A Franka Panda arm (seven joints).
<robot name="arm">
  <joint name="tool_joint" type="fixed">
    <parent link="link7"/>
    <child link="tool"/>
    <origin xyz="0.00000 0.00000 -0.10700" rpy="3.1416 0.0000 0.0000"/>
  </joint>
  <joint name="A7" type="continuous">
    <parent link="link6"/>
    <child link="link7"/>
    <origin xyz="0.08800 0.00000 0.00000"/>
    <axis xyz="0 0 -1"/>
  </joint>
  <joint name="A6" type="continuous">
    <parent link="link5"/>
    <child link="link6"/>
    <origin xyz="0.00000 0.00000 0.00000"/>
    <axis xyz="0 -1 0"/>
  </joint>
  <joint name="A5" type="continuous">
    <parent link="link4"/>
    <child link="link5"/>
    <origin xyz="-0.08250 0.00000 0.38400"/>
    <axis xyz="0 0 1"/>
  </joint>
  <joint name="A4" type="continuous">
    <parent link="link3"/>
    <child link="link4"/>
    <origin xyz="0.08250 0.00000 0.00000"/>
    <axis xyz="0 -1 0"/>
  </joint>
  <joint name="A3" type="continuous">
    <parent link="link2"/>
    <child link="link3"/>
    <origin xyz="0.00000 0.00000 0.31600"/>
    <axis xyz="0 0 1"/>
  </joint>
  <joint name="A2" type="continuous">
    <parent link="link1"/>
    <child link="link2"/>
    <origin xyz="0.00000 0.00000 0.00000"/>
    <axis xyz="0 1 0"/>
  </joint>
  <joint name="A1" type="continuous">
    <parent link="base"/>
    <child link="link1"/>
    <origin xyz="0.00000 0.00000 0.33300"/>
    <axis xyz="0 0 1"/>
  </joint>
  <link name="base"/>
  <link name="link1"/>
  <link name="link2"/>
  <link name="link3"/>
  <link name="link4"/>
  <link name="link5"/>
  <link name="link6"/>
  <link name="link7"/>
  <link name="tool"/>
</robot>
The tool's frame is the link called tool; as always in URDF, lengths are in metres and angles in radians. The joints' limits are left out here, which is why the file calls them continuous.
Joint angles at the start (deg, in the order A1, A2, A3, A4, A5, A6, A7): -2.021, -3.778, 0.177, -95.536, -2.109, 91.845, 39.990
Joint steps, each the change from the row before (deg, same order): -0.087, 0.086, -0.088, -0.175, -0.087, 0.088, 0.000; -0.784, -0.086, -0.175, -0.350, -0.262, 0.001, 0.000; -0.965, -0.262, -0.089, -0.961, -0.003, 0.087, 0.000; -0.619, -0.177, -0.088, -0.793, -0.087, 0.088, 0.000; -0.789, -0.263, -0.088, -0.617, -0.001, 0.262, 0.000; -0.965, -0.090, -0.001, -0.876, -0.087, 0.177, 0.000; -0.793, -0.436, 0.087, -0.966, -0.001, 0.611, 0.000; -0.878, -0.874, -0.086, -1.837, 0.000, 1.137, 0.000; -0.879, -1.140, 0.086, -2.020, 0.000, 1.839, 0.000
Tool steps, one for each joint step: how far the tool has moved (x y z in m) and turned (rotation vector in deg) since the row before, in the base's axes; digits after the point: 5 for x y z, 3 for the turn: 0.00040, -0.00183, -0.00211, -0.075, 0.176, -0.169; -0.00114, -0.00946, -0.00207, -0.239, 0.274, -0.949; -0.00251, -0.00973, -0.00538, 0.041, 0.611, -1.050; -0.00191, -0.00663, -0.00477, -0.039, 0.533, -0.698; -0.00210, -0.00800, -0.00227, 0.016, 0.091, -0.865; -0.00198, -0.00893, -0.00614, -0.020, 0.615, -0.951; -0.00267, -0.00618, -0.00306, -0.013, -0.079, -0.678; -0.00509, -0.00821, -0.00551, -0.005, -0.174, -0.911; -0.00511, -0.00638, -0.00366, -0.138, -0.947, -0.709
